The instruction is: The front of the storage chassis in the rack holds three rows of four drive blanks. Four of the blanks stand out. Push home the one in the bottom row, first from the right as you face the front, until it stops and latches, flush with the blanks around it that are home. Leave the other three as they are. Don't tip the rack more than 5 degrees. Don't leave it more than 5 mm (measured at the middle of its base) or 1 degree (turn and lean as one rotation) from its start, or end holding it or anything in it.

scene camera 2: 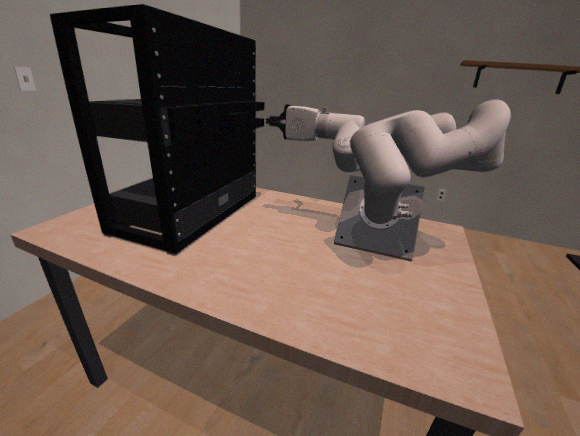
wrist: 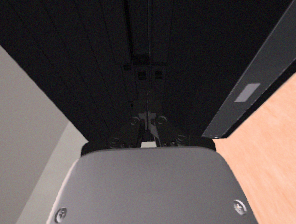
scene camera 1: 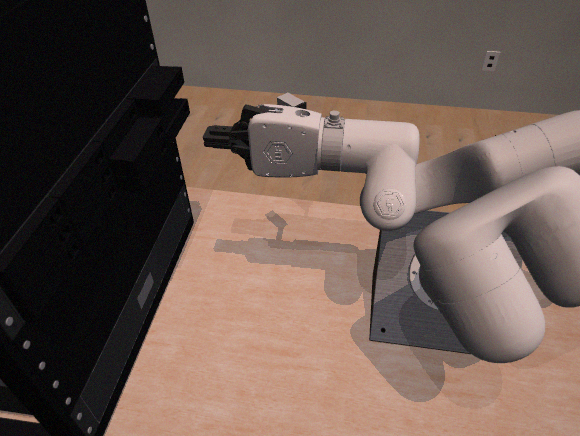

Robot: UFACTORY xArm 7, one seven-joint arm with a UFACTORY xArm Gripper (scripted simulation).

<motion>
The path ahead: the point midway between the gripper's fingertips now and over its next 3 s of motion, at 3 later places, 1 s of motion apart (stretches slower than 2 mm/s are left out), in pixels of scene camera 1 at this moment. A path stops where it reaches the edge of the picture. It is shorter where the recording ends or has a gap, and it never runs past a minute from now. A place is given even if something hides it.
My gripper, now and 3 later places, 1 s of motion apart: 205,136; 204,124; 176,122; 167,121
</motion>
